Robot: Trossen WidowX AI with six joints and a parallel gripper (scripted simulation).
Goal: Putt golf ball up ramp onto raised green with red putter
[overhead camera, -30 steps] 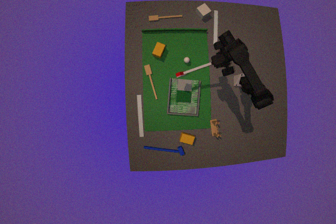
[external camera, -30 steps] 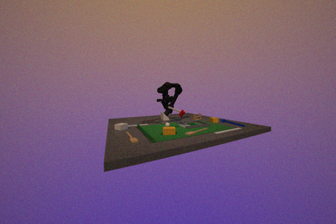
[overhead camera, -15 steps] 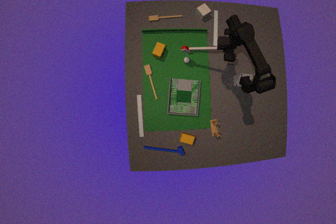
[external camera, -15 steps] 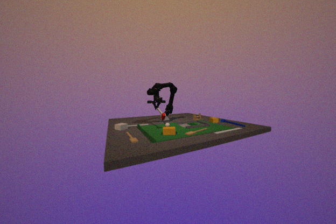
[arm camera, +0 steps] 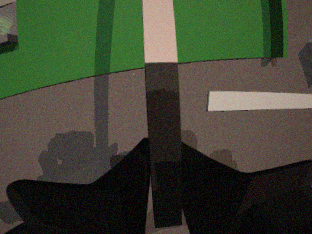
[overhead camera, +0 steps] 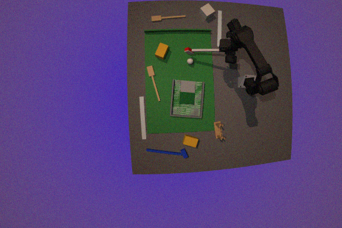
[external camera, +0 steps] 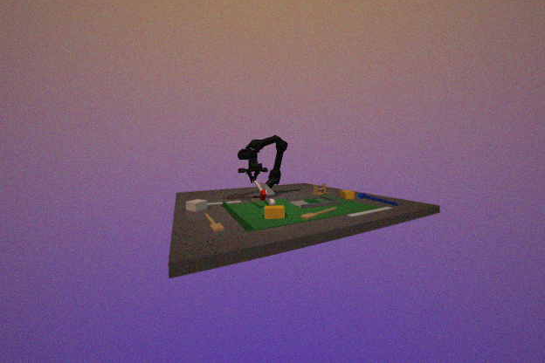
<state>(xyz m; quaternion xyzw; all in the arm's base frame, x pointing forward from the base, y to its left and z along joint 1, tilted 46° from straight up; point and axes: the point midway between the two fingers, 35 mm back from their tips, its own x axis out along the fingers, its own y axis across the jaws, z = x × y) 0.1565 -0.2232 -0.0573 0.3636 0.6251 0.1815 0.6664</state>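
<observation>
Now: the red putter 120 mm ahead of my gripper tip, 20 mm to the right of it and 10 mm below it. The rest, counted from my gripper tip: white golf ball: 220 mm ahead, 10 mm to the left, 90 mm below; green mat: 300 mm ahead, 130 mm to the left, 110 mm below; platform: 270 mm ahead, 280 mm to the left, 110 mm below.
</observation>
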